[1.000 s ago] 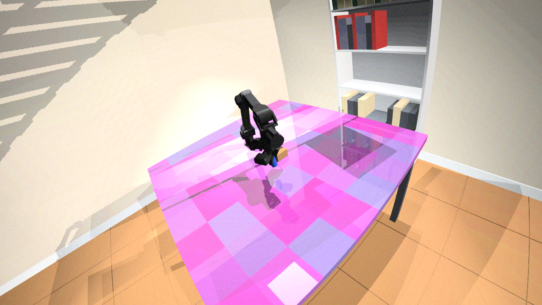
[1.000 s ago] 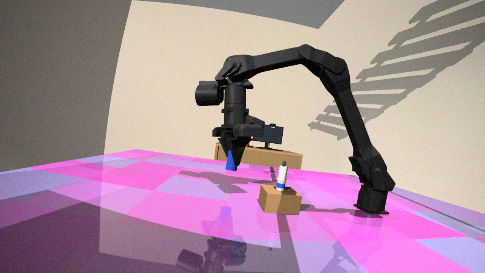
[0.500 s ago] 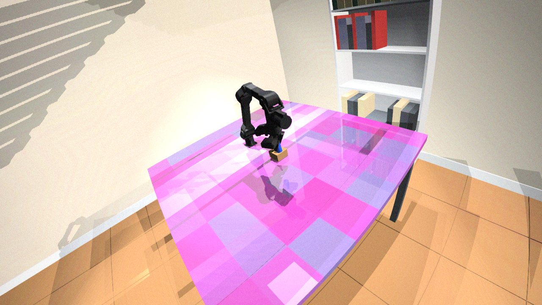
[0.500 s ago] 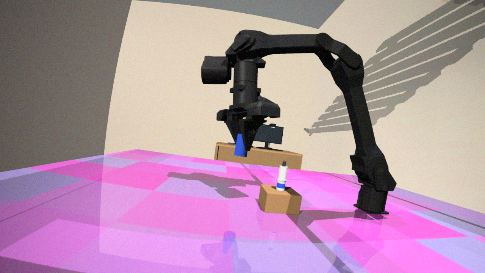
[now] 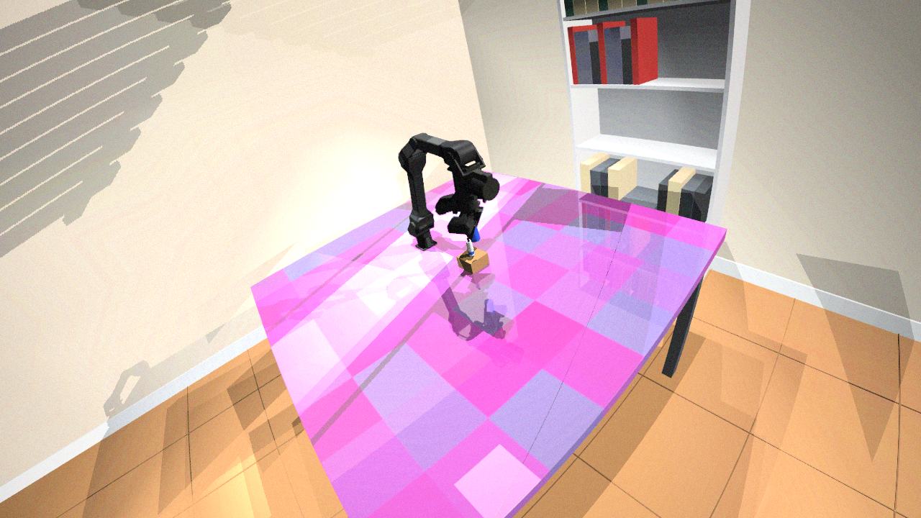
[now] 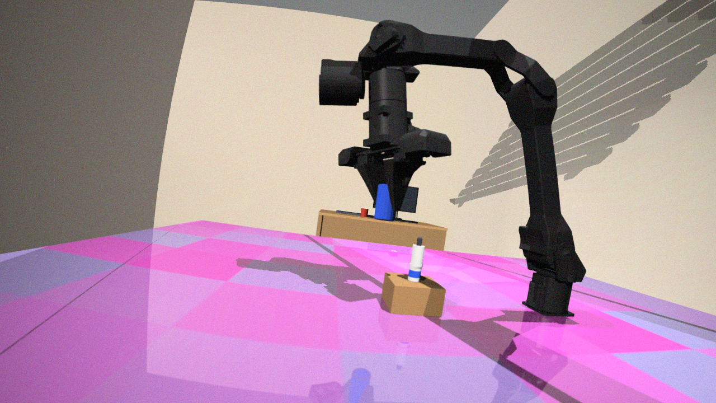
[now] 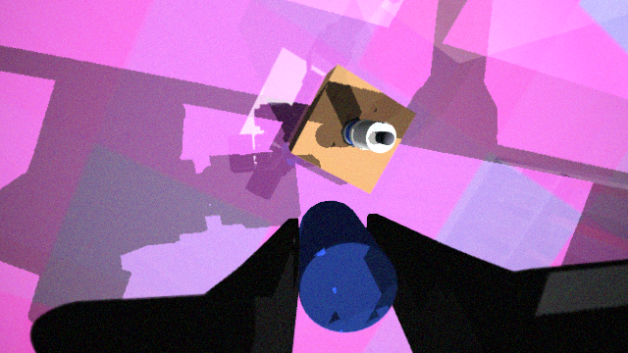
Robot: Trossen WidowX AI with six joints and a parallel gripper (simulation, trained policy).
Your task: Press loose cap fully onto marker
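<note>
Now: gripper tip 50 mm past the tan holder block, 20 mm to the right of it and 110 mm above it. Round my gripper tip: blue cap (10 mm ahead, 10 mm above).
</note>
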